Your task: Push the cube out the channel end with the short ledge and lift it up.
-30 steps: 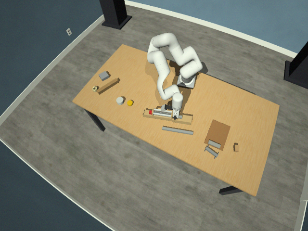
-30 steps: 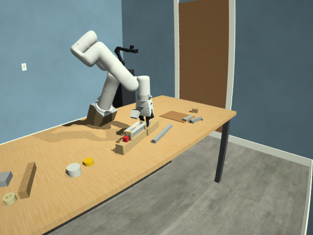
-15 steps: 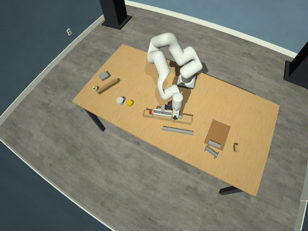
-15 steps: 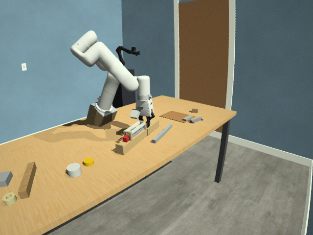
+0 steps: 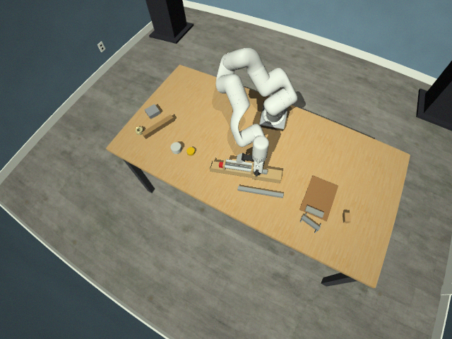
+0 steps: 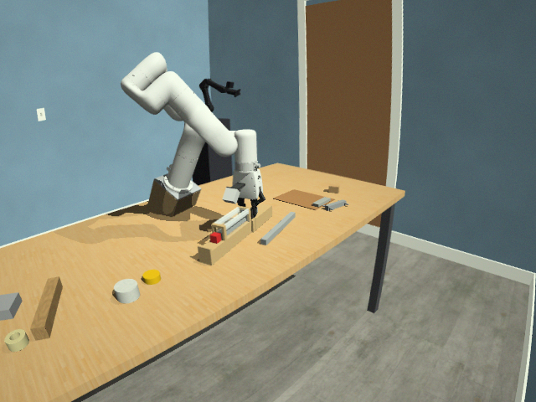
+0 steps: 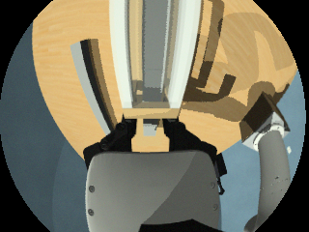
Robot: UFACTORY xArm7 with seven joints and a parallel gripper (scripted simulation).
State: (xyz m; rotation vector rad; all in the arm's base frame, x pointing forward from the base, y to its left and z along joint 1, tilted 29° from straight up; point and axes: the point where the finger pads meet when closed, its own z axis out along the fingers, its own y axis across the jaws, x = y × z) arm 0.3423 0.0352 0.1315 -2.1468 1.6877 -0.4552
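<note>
The red cube is 200 mm to the right of my hand, 50 mm ahead of it and 10 mm below it. Also, from my hand: long grey bar (90 mm ahead, 60 mm to the left, 60 mm below); yellow disc (430 mm to the right, 60 mm below, 30 mm ahead); small wooden block (550 mm to the left, 50 mm below, 40 mm ahead).
</note>
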